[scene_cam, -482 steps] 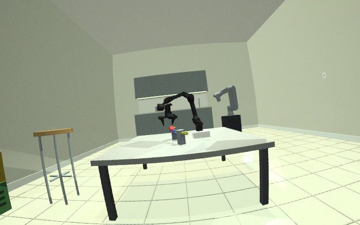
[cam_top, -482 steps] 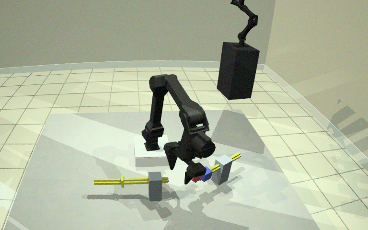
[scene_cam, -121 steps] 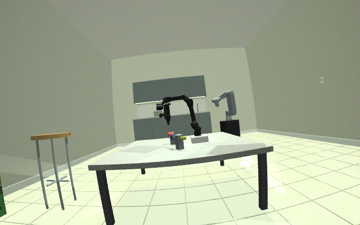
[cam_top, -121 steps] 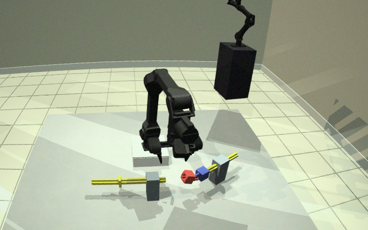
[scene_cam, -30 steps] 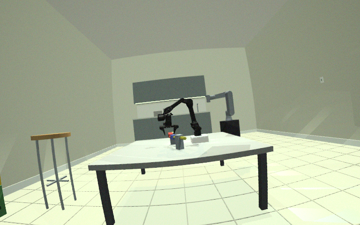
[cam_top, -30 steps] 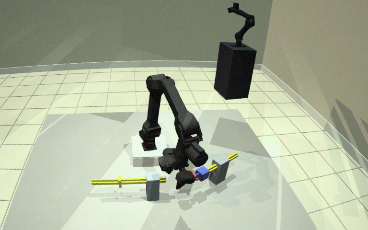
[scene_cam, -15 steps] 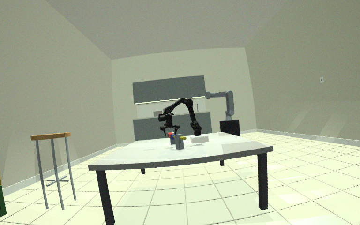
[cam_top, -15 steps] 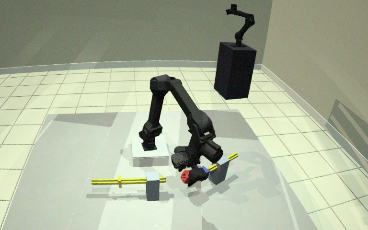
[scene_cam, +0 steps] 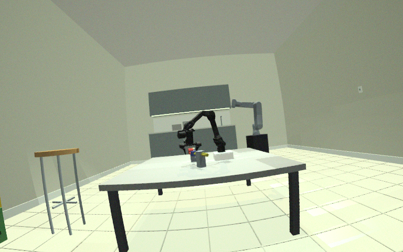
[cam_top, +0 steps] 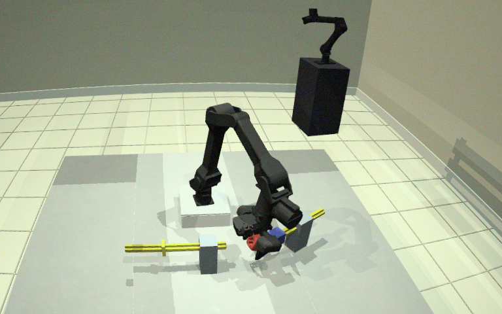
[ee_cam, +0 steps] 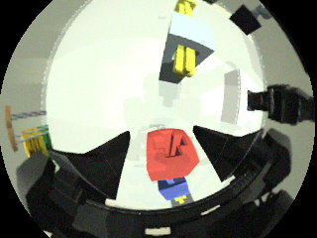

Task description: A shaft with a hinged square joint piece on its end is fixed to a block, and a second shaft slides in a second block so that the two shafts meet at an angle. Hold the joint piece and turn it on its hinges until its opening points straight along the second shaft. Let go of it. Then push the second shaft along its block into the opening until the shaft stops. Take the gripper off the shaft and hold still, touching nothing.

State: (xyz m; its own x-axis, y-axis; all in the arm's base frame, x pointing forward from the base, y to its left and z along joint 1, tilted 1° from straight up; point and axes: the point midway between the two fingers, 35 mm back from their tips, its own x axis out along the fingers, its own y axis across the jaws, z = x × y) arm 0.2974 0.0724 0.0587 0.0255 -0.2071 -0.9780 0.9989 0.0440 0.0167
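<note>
My gripper tip is now 2 cm to the right of the red square joint piece and 3 cm below it.
</note>
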